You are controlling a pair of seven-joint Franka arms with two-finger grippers.
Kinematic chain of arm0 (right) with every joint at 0, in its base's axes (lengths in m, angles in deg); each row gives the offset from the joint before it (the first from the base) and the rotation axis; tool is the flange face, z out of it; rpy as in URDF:
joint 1: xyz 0 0 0.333 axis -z
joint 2: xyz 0 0 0 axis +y
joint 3: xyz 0 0 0.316 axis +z
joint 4: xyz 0.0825 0 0 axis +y
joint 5: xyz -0.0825 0 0.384 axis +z
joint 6: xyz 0 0 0 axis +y
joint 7: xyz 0.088 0 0 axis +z
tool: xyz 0 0 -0.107 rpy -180 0 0
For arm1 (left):
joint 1: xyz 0 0 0.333 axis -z
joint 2: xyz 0 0 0 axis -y
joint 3: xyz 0 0 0.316 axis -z
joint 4: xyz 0.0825 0 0 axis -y
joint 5: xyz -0.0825 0 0.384 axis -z
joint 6: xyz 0 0 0 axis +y
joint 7: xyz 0.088 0 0 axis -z
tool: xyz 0 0 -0.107 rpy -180 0 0
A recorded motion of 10 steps. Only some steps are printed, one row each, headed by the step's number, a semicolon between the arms.
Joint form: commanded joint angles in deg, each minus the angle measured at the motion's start. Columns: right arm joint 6, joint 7, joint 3, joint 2, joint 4, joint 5, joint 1; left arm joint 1, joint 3, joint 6, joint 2, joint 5, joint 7, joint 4.
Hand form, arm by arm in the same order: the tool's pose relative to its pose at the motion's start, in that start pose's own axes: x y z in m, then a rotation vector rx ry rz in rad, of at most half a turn. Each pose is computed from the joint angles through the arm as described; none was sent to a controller.
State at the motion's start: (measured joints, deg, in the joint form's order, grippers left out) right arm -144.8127 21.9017 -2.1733 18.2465 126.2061 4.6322 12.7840; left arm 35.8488 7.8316 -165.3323 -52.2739 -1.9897 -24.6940 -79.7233
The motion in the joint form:
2: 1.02 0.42 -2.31 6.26 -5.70 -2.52 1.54; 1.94 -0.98 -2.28 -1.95 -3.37 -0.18 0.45
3: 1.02 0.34 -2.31 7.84 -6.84 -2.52 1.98; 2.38 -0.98 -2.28 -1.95 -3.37 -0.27 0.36
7: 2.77 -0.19 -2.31 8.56 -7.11 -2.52 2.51; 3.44 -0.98 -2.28 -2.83 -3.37 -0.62 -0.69
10: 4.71 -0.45 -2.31 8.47 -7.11 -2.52 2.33; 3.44 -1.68 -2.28 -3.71 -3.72 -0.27 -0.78
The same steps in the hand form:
2: 0.0086 0.0440 0.0244 -0.0334 -0.0404 0.0195; -0.0182 0.0119 0.0159 0.0045 0.0141 0.0772
3: 0.0105 0.0498 0.0329 -0.0325 -0.0481 0.0280; -0.0217 0.0168 0.0166 0.0013 0.0105 0.0820
7: 0.0052 0.0538 0.0407 -0.0187 -0.0836 0.0472; -0.0435 0.0215 0.0305 0.0052 -0.0259 0.0901
10: 0.0026 0.0507 0.0426 -0.0063 -0.1133 0.0493; -0.0488 0.0111 0.0395 0.0239 -0.0363 0.1004

